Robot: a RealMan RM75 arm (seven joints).
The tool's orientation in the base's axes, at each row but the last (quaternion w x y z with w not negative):
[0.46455, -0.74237, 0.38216, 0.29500]
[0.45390, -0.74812, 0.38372, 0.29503]
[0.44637, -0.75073, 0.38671, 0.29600]
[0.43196, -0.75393, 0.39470, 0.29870]
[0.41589, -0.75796, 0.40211, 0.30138]
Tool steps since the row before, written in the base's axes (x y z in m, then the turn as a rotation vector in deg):
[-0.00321, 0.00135, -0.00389, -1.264, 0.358, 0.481]
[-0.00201, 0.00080, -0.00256, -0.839, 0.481, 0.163]
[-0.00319, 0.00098, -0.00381, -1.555, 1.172, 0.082]
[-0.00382, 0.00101, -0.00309, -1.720, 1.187, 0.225]
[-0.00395, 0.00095, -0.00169, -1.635, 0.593, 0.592]
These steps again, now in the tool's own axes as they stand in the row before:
[0.00098, 0.00413, 0.00304, -1.161, 0.741, 0.243]
[0.00071, 0.00262, 0.00197, -0.722, 0.491, 0.446]
[0.00102, 0.00408, 0.00282, -1.253, 0.923, 1.173]
[0.00016, 0.00422, 0.00270, -1.455, 1.000, 1.140]
[-0.00096, 0.00374, 0.00211, -1.491, 0.981, 0.438]

